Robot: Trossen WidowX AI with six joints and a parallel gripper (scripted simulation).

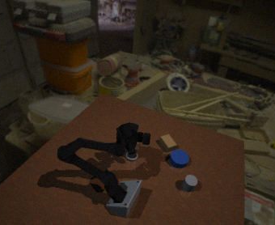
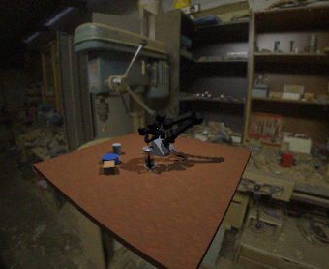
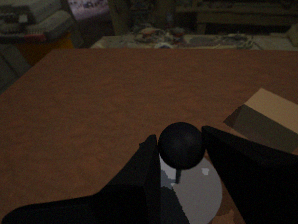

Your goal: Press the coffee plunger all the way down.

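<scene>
My gripper tip is now 100 mm above the coffee press, 10 mm to the right of it and 10 mm past it. Also, from my gripper tip: blue disc: 290 mm to the right, 170 mm below, 80 mm ahead.
</scene>
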